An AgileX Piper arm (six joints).
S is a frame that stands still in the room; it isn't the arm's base.
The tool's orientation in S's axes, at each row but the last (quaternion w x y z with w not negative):
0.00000, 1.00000, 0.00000, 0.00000
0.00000, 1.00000, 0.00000, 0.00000
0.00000, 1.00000, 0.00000, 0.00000
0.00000, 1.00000, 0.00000, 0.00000
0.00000, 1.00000, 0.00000, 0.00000
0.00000, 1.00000, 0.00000, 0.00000
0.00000, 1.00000, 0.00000, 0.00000
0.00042, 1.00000, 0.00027, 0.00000
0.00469, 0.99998, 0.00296, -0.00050
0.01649, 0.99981, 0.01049, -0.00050
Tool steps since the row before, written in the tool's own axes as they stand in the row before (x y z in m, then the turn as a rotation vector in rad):
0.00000, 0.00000, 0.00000, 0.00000, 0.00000, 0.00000
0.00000, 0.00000, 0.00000, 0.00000, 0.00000, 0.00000
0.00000, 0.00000, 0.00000, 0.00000, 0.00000, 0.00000
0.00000, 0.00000, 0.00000, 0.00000, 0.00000, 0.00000
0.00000, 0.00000, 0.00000, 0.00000, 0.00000, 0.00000
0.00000, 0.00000, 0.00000, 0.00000, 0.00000, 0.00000
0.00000, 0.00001, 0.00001, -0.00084, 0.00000, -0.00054
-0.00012, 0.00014, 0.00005, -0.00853, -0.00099, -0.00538
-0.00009, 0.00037, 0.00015, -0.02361, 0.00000, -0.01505
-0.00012, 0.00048, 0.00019, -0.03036, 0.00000, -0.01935
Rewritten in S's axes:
0.00000, 0.00000, 0.00000, 0.00000, 0.00000, 0.00000
0.00000, 0.00000, 0.00000, 0.00000, 0.00000, 0.00000
0.00000, 0.00000, 0.00000, 0.00000, 0.00000, 0.00000
0.00000, 0.00000, 0.00000, 0.00000, 0.00000, 0.00000
0.00000, 0.00000, 0.00000, 0.00000, 0.00000, 0.00000
0.00000, 0.00000, 0.00000, 0.00000, 0.00000, 0.00000
0.00000, -0.00001, -0.00001, -0.00084, 0.00000, 0.00054
-0.00012, -0.00014, -0.00005, -0.00853, 0.00099, 0.00538
-0.00009, -0.00037, -0.00015, -0.02359, 0.00000, 0.01507
-0.00011, -0.00049, -0.00017, -0.03034, 0.00000, 0.01938

